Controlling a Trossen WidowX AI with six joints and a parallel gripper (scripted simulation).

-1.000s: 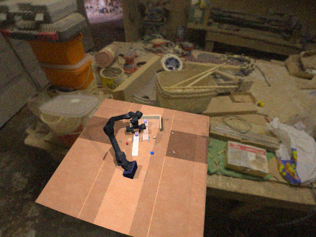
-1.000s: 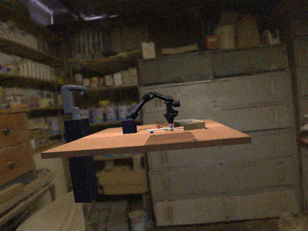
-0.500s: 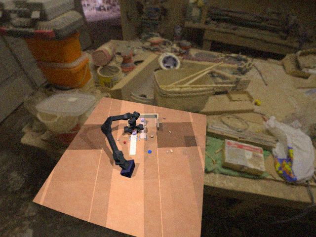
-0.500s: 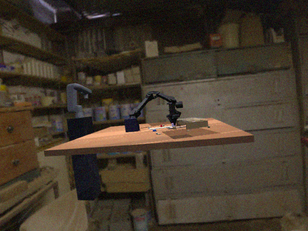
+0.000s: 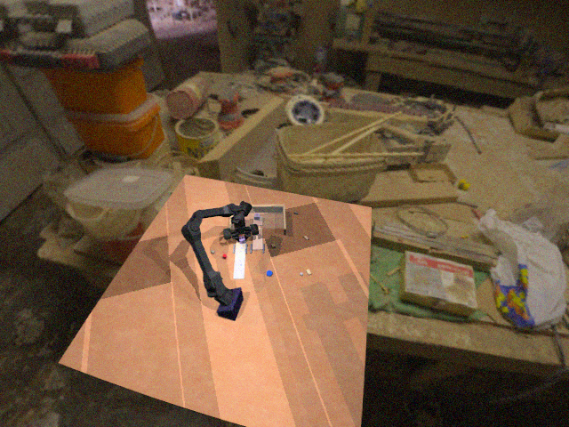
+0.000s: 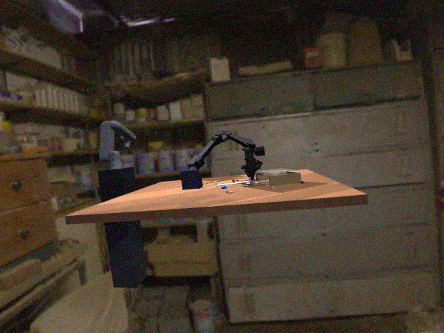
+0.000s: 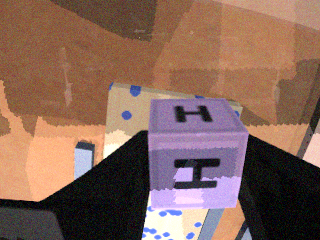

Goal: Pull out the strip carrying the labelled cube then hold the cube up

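My gripper tip is 13 cm past the red ball and 5 cm to the right of it. Round my gripper tip: blue ball 21 cm to the right, 15 cm behind, 1 cm below.
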